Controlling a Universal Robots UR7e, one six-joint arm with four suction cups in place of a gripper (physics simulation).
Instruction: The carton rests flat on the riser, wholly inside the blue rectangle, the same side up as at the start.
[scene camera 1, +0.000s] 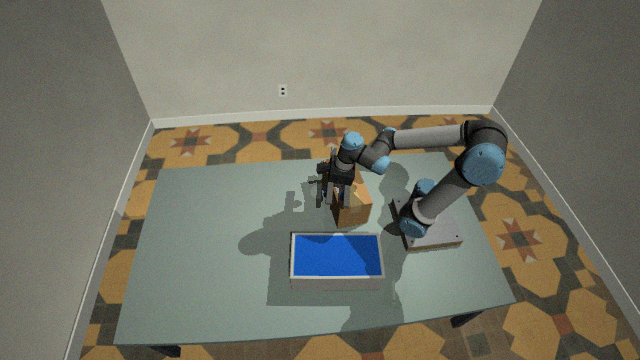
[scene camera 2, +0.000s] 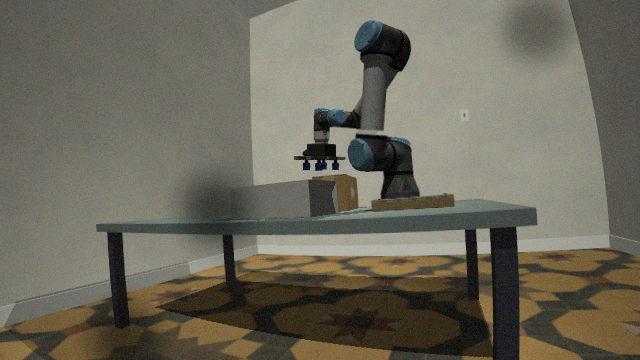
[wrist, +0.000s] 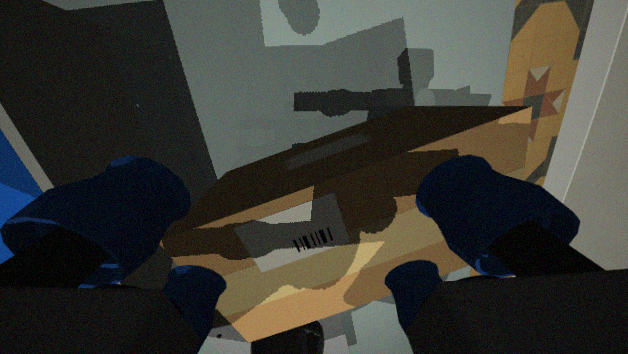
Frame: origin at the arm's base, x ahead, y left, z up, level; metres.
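Where they show: end effector, tool point: (scene camera 2: 321, 169) (wrist: 306, 244); arm's base, origin of the base link: (scene camera 2: 400, 197) (wrist: 288, 336).
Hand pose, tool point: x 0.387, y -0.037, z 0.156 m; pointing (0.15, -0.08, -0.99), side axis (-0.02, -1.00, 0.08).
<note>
Each offset is from my tool point to the top centre of the thing.
The brown carton {0.040 m down, 0.046 m back, 0.055 m right} (scene camera 1: 355, 216) (scene camera 2: 347, 193) (wrist: 415, 220) stands upright on the table behind the riser, turned at a slight angle, with a barcode label and tape on its top. The riser {0.076 m down, 0.022 m back, 0.305 m left} (scene camera 1: 335, 283) (scene camera 2: 275, 200) (wrist: 100, 90) is a grey box with a pale rim. The blue rectangle {0.076 m down, 0.022 m back, 0.305 m left} (scene camera 1: 325, 255) (wrist: 12, 175) covers its top, and the carton is outside it. My gripper (scene camera 1: 336, 195) (scene camera 2: 321, 166) (wrist: 302, 250) is open and holds nothing. Its four blue suction cups point down over the carton's top, with a gap visible in the scene camera 2 view.
The arm's base plate (scene camera 1: 435, 235) (scene camera 2: 412, 202) is on the table (scene camera 1: 200, 225) (scene camera 2: 500, 215), right of the carton and riser in the scene camera 1 view. The arm reaches over from that side. Walls stand beyond the table. Shadows fall across the riser and table.
</note>
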